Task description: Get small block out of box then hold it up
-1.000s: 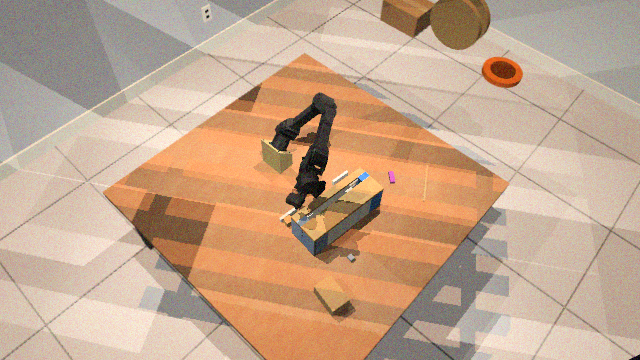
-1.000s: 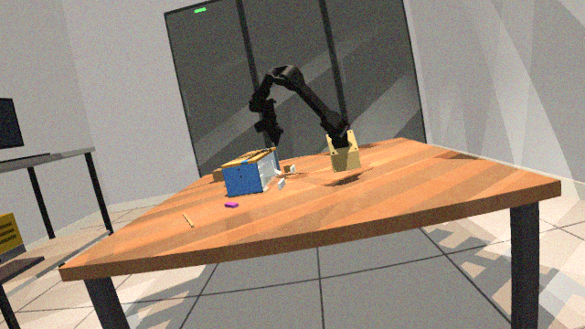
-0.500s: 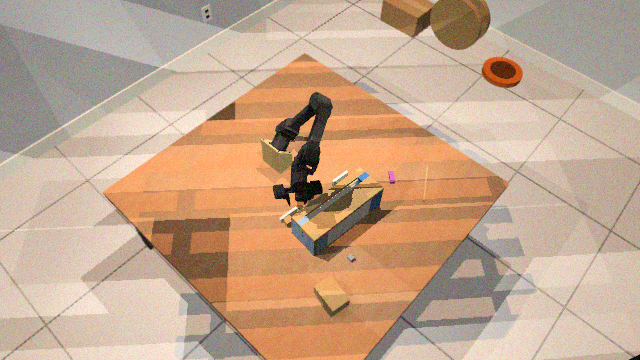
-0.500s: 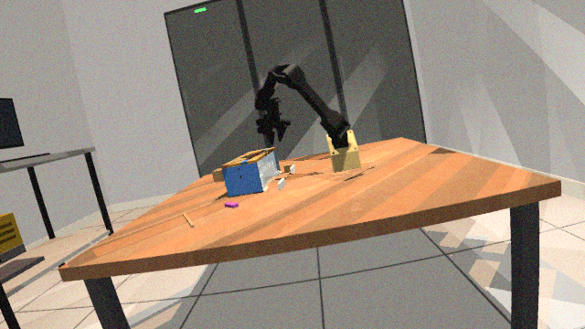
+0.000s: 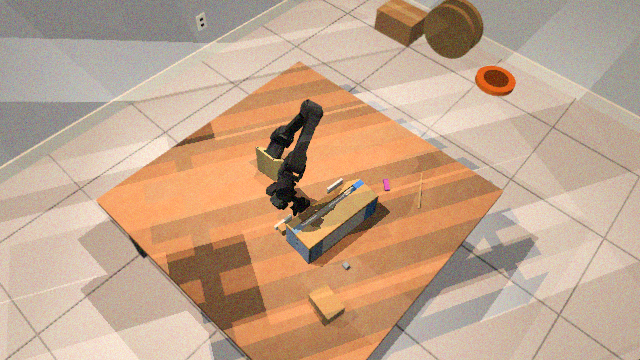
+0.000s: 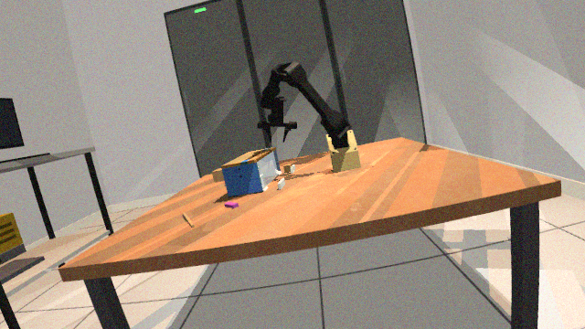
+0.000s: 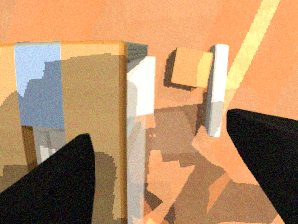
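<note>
My gripper tip is now 140 mm above the tan block, 20 mm to the left of it and 20 mm past it. Also, from my gripper tip: grey cube: 270 mm ahead, 150 mm below, 50 mm to the left; then tan box: 330 mm ahead, 130 mm to the right, 120 mm below; then thin stick: 570 mm to the left, 270 mm ahead, 150 mm below.
</note>
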